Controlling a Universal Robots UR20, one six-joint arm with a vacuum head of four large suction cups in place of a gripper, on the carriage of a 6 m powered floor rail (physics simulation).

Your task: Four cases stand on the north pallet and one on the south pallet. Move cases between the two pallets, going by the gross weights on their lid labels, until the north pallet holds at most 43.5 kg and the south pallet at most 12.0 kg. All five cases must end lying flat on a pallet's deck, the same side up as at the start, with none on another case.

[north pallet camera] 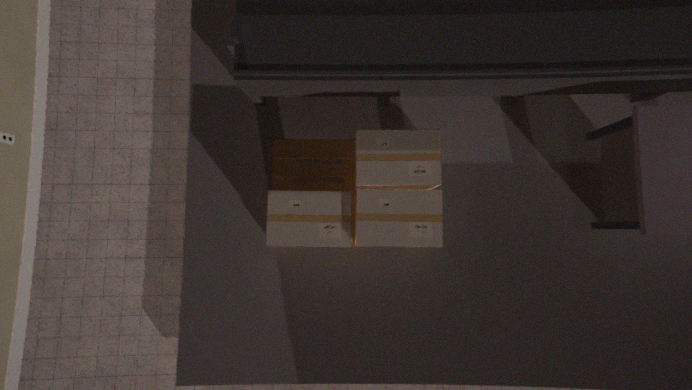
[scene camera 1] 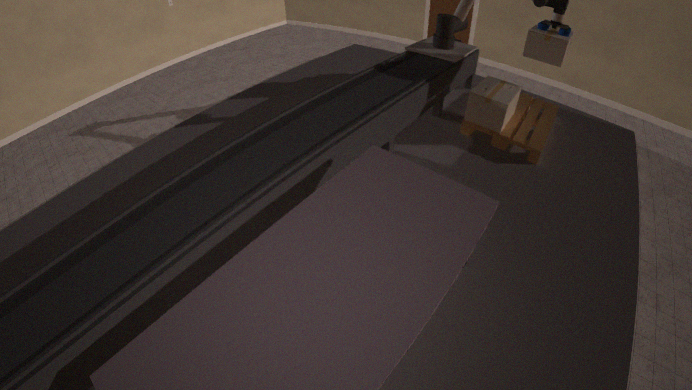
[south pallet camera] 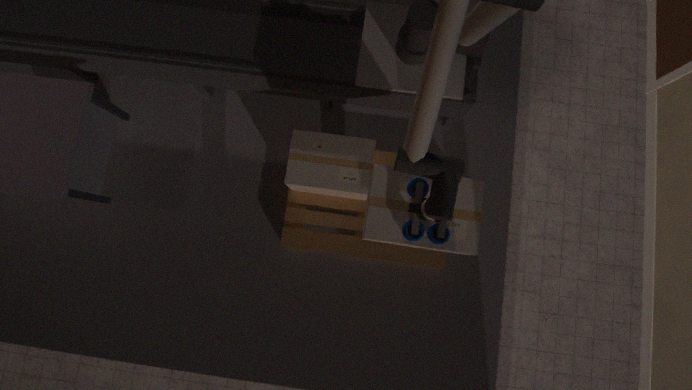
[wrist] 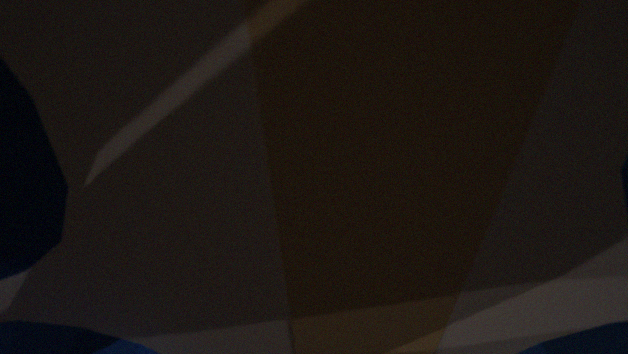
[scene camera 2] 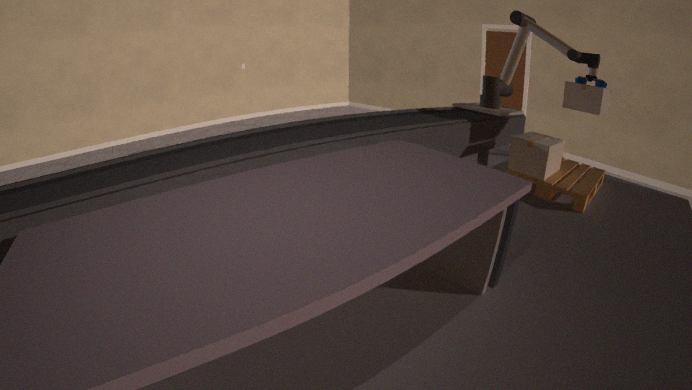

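Observation:
My suction gripper is shut on a pale case with a tan tape strip. The held case hangs level, well above the south pallet, over its door-side part. Another case lies flat on that pallet's rail-side corner. In the north pallet view, a front left case, a back right case and a front right case lie on the north pallet. Lid weights are too small to read.
On the south pallet, bare slats show in front of the standing case. A long table stands between the pallets. The rail runs alongside.

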